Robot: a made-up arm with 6 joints.
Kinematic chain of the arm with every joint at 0, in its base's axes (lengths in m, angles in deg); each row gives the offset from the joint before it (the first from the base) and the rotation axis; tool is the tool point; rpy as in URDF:
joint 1: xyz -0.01 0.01 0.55 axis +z
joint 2: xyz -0.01 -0.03 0 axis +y
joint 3: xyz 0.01 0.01 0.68 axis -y
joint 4: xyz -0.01 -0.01 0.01 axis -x
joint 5: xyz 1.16 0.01 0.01 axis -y
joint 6: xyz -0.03 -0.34 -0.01 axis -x
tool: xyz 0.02 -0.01 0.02 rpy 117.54 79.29 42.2
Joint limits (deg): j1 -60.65..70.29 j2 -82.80..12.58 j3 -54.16..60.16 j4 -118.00..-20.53 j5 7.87..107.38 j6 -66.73..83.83
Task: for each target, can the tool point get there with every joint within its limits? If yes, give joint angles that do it. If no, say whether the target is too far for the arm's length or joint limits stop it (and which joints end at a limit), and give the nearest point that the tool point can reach.
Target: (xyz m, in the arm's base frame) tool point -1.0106 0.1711 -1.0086
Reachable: no: joint limits stop it (at a limit: joint 1, joint 2, joint 3, joint 4, joint 6) | nearest point -0.0235 0.3645 0.0229 | short by 1.441 m
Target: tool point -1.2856 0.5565 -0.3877
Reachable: no: joint limits stop it (at a limit: joint 1, joint 2, joint 3, joint 4, joint 6) | nearest point -0.0301 0.3668 0.0327 | short by 1.338 m
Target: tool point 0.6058 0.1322 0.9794
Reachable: yes | joints 30.25 -59.41 -41.51 -60.01 93.10 -33.95
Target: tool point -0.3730 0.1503 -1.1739
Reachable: no: joint limits stop it (at a limit: joint 1, joint 2, joint 3, joint 5, joint 6) | nearest point 0.0044 0.3393 0.0166 | short by 1.263 m
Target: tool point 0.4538 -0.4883 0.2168
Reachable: yes | joints -38.47 5.11 -38.96 -76.83 94.97 60.54
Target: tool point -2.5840 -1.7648 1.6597
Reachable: no: too far | nearest point -1.3171 -0.8913 1.4339 | short by 1.555 m
